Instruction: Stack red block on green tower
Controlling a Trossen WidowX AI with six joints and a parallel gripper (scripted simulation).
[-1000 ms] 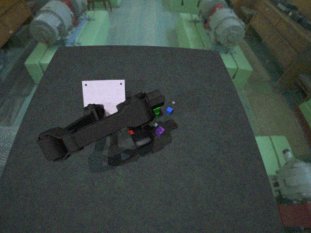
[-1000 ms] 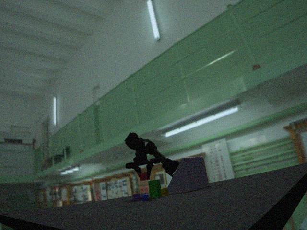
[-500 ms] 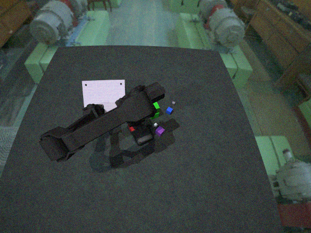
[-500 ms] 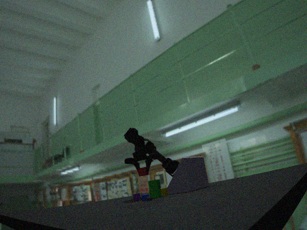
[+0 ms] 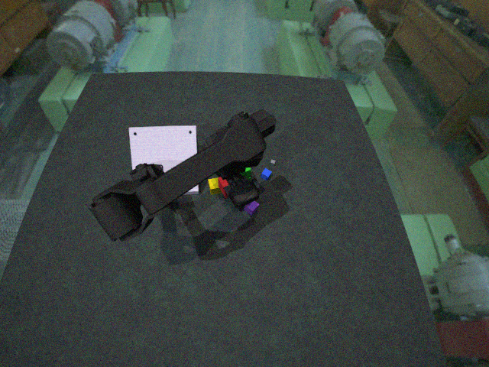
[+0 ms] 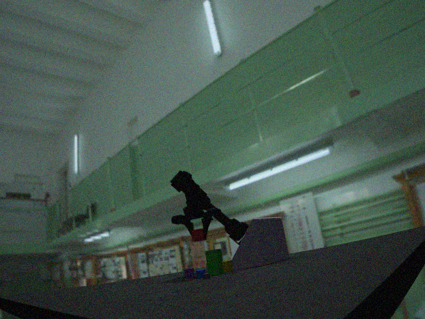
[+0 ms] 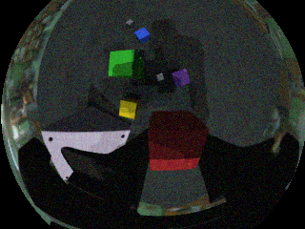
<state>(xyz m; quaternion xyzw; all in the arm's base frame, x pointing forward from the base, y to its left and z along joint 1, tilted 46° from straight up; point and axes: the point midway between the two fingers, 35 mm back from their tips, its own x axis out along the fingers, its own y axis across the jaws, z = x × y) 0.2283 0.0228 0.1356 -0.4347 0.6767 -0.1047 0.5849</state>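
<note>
Now: gripper tip 60 mm short of the small white cube, 40 mm to the right of it and 130 mm above it. From my gripper tip the other things lie so: yellow block (40 mm behind, 70 mm to the left, 120 mm below); red block (10 mm above); purple block (70 mm ahead, 120 mm below).
</note>
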